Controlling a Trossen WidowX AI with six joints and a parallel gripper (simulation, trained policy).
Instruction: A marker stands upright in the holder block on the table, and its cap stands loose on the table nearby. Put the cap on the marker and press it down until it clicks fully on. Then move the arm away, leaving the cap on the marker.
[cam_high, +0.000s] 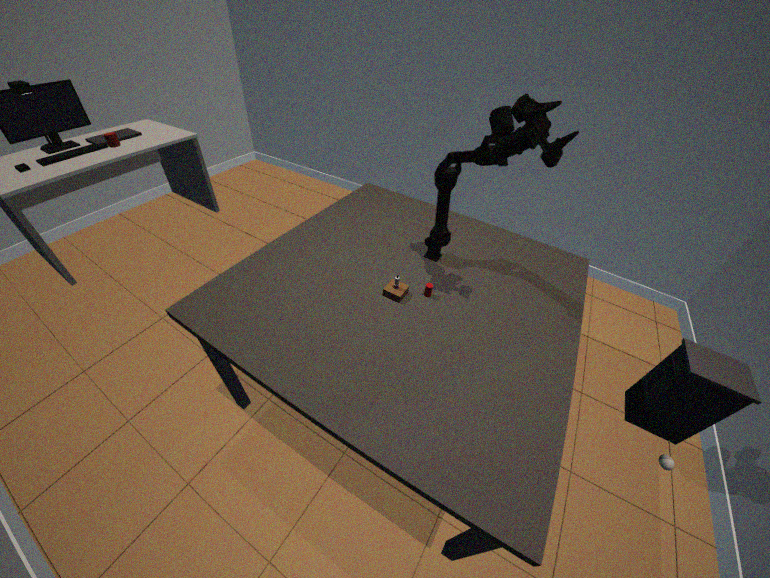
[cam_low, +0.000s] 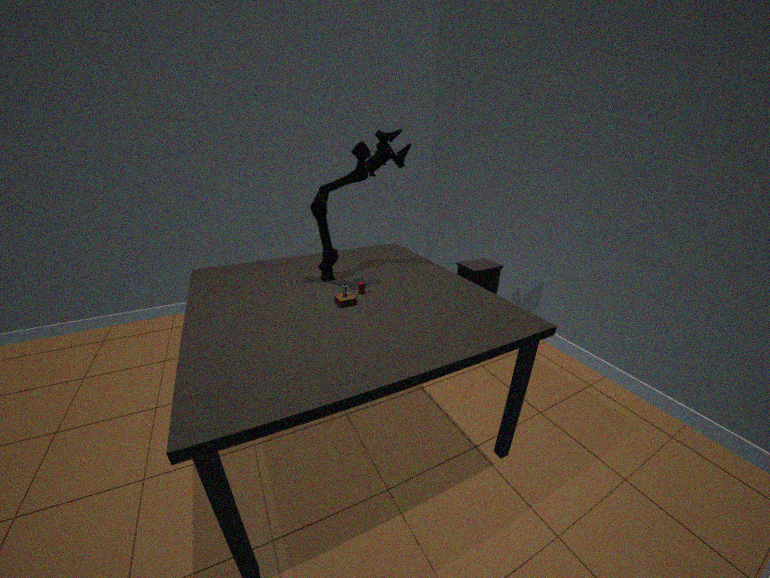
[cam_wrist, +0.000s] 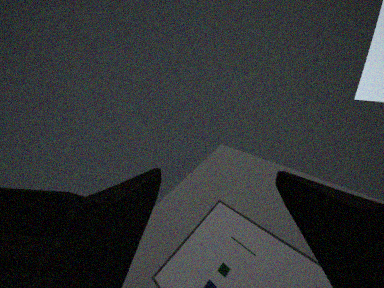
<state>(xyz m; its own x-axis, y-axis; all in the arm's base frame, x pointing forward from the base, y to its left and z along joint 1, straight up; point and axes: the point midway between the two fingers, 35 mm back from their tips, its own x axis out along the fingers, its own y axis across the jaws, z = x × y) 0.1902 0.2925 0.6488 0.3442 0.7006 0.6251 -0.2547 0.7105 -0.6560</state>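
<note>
Right now the red cap is 640 mm below my gripper tip, 230 mm to the right of it and 40 mm ahead of it. Round my gripper tip: brown holder block: 650 mm below, 340 mm to the right, 110 mm ahead.
</note>
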